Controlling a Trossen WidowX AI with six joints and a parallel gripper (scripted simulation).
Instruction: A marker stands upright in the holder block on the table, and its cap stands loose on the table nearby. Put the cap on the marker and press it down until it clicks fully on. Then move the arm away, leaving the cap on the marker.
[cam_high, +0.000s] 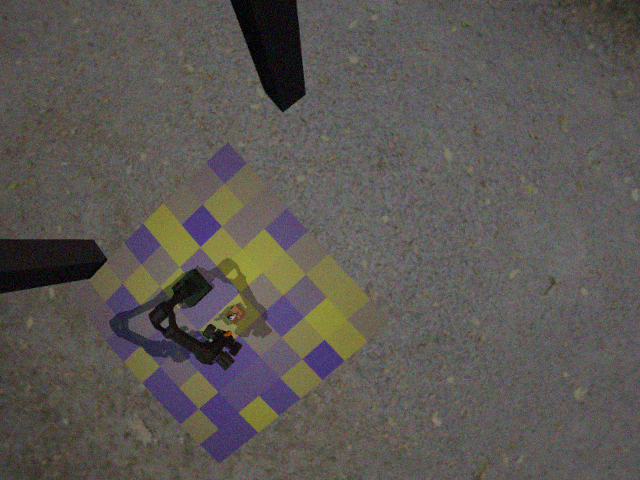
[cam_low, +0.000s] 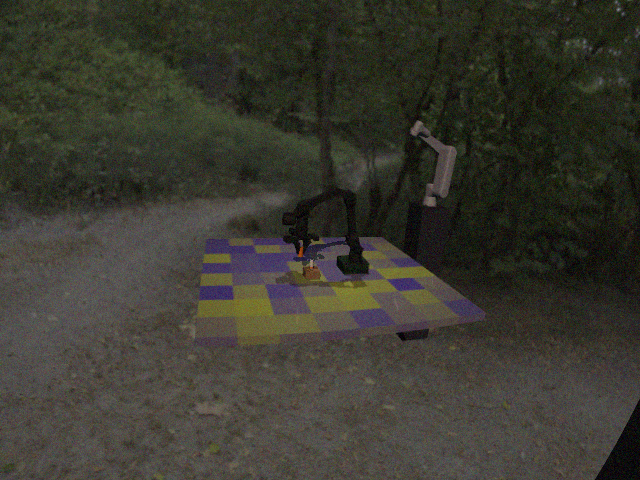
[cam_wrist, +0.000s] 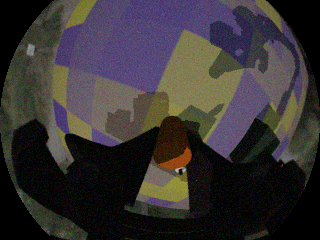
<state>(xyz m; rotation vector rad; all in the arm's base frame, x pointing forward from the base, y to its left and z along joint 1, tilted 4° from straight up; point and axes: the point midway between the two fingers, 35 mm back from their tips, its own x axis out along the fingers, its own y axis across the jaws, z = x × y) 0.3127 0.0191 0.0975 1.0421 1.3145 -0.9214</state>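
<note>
The pale marker lies 50 mm behind my gripper tip, 60 mm to the left of it and 30 mm below it. The rest, counted from my gripper tip: orange cap 10 mm above; then holder block 50 mm behind, 60 mm to the left, 80 mm below.
</note>
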